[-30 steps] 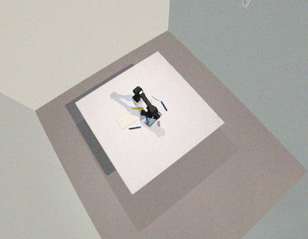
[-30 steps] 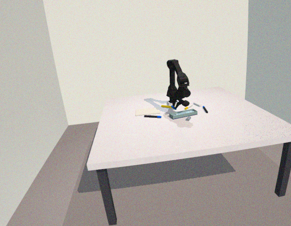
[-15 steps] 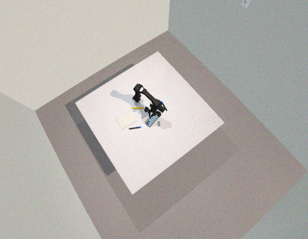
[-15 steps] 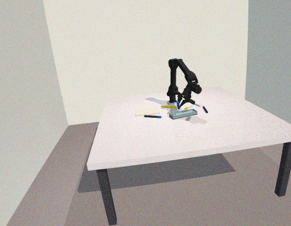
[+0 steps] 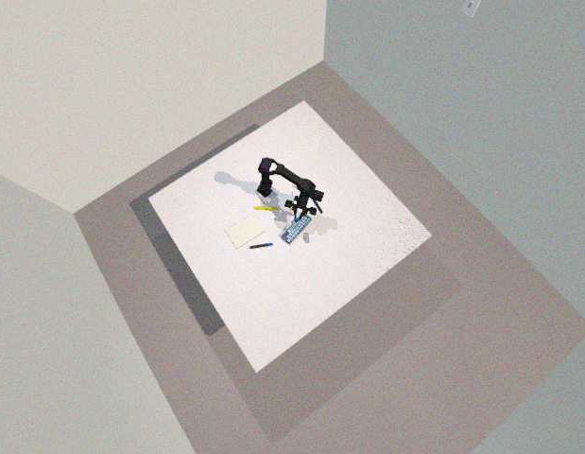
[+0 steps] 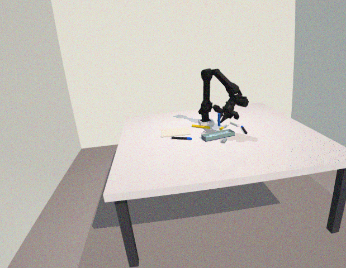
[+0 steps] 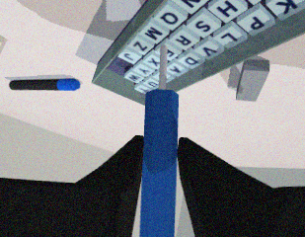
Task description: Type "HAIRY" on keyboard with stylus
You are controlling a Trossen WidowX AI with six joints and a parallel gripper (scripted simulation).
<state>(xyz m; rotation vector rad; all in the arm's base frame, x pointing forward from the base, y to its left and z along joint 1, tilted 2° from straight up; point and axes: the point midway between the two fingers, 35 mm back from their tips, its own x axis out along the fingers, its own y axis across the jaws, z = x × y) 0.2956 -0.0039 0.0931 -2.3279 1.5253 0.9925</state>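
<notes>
Now: the stylus tip 1 cm behind my gripper tip and 5 cm below it. The rest, counted from my gripper tip: small grey block 10 cm ahead, 2 cm to the right, 9 cm below; yellow marker 22 cm behind, 4 cm to the right, 9 cm below; blue stylus 1 cm below.
</notes>
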